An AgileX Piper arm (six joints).
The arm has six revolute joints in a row. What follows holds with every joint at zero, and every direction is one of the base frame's.
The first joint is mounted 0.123 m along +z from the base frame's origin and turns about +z.
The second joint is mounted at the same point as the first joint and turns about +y.
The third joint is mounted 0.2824 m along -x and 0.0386 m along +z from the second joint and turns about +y.
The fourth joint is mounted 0.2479 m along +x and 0.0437 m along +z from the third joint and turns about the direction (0.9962, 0, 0.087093).
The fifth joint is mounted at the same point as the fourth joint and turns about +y.
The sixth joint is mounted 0.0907 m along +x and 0.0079 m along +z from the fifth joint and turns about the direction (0.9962, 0, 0.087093).
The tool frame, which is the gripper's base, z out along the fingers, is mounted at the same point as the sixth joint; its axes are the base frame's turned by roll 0, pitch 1.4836 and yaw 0 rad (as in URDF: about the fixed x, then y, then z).
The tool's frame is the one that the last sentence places.
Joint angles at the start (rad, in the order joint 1, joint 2, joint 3, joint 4, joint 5, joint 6):
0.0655 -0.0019 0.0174 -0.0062 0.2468 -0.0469
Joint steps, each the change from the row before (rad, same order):
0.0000 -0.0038 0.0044 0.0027 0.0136 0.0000
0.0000 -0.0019 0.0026 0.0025 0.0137 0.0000
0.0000 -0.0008 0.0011 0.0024 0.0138 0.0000
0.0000 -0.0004 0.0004 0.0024 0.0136 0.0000
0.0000 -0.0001 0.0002 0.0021 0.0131 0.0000
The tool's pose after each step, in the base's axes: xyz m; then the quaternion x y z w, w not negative. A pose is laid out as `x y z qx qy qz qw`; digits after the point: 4 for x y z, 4 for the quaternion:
0.0553 0.0035 0.1825 -0.0443 0.7695 0.0045 0.6371
0.0550 0.0036 0.1805 -0.0438 0.7741 0.0055 0.6315
0.0547 0.0036 0.1790 -0.0434 0.7786 0.0064 0.6260
0.0544 0.0037 0.1777 -0.0430 0.7828 0.0073 0.6207
0.0541 0.0037 0.1764 -0.0426 0.7869 0.0082 0.6155

